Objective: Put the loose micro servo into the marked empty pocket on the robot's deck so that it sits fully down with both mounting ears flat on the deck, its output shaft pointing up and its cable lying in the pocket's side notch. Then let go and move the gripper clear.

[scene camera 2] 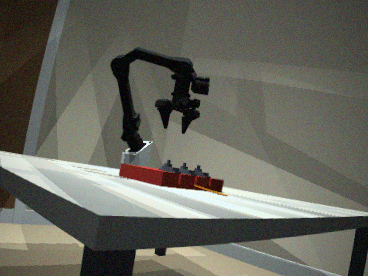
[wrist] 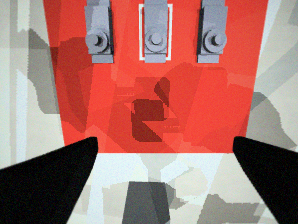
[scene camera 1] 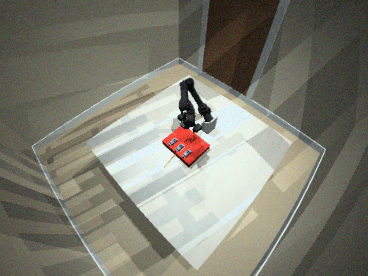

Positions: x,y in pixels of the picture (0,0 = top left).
Labels:
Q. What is my gripper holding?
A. Nothing.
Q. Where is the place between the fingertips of my gripper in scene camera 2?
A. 174,131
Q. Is my gripper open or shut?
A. Open.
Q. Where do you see a red deck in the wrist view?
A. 181,106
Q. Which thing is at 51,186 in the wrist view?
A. My gripper.

